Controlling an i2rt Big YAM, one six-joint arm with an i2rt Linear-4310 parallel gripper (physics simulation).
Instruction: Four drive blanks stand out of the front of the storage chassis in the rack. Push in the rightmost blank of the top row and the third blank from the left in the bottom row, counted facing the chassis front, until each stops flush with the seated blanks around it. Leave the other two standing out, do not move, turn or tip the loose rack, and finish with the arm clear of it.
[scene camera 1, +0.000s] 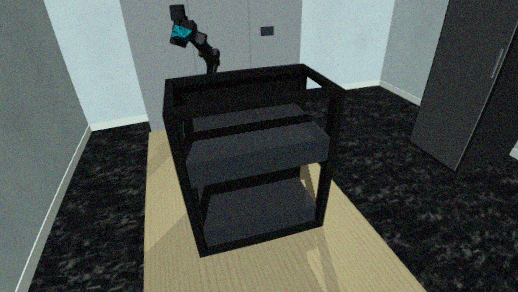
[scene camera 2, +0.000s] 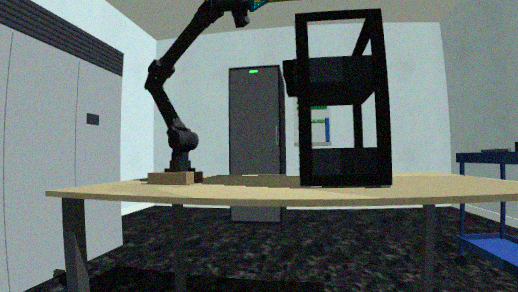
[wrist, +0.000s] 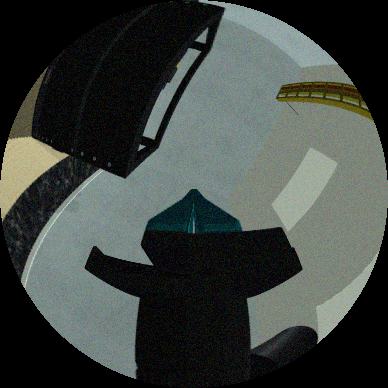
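Pixels of known places: gripper, fingertip midpoint: (scene camera 1: 183, 36) (scene camera 2: 269, 0) (wrist: 193, 193); arm's base, origin of the base link: (scene camera 2: 180, 171).
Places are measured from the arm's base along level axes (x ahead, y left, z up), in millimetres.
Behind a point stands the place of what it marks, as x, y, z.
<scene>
The black open-frame rack (scene camera 1: 326, 190) @[769, 388, 166] (scene camera 2: 382, 125) @[771, -103, 151] stands upright on the table; its dark side shows at the upper left of the wrist view (wrist: 115, 90) @[494, 45, 475]. The dark storage chassis (scene camera 1: 260, 150) @[782, 142, 394] (scene camera 2: 335, 80) @[630, -81, 310] sits in the rack's upper half. A dark part sticks out past the rack's left side in scene camera 2; single drive blanks cannot be told apart there. The chassis front is hidden in scene camera 1, and no blanks can be made out in the wrist view. My gripper (scene camera 1: 181, 32) @[400, -43, 664] (scene camera 2: 259, 4) (wrist: 193, 193) @[400, -43, 664] is shut and empty, its teal fingertips together, high in front of the rack and apart from it.
The arm's base is by a wooden block (scene camera 2: 170, 178) @[11, -91, -21] on the wooden table (scene camera 1: 260, 265) @[875, 111, -45] (scene camera 2: 240, 194) @[357, -277, -45]. A second dark unit lies low in the rack. A tall dark cabinet (scene camera 1: 450, 90) (scene camera 2: 254, 125) and a blue cart (scene camera 2: 482, 158) stand beyond. A yellow overhead tray (wrist: 325, 91) hangs near the ceiling.
</scene>
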